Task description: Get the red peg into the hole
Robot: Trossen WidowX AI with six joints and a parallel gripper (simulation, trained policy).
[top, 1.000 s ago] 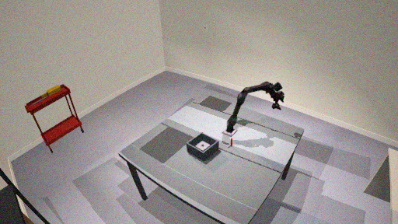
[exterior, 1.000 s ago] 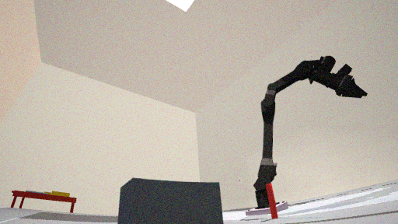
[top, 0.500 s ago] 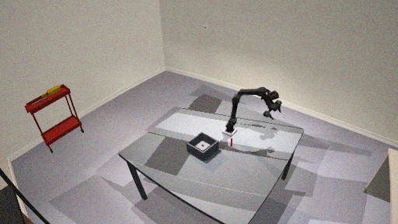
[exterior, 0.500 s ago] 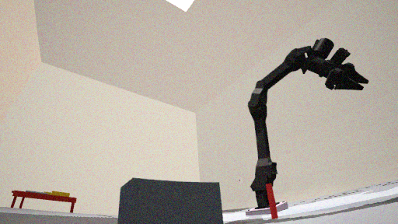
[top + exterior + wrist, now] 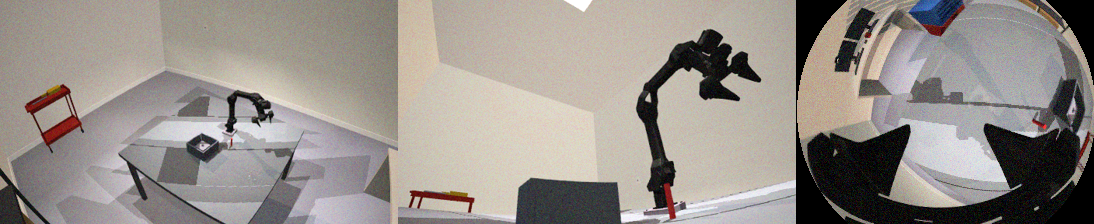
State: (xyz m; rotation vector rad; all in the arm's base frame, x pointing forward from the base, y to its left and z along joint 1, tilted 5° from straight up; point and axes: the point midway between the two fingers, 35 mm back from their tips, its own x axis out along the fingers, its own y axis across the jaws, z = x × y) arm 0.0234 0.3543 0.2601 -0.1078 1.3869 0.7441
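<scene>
Now: gripper tip 120 mm short of the red peg, 250 mm to the left of it and 210 mm above it. Round my gripper tip: plate: 300 mm ahead, 420 mm to the right, 200 mm below; then dark open box: 300 mm ahead, 420 mm to the right, 220 mm below.
</scene>
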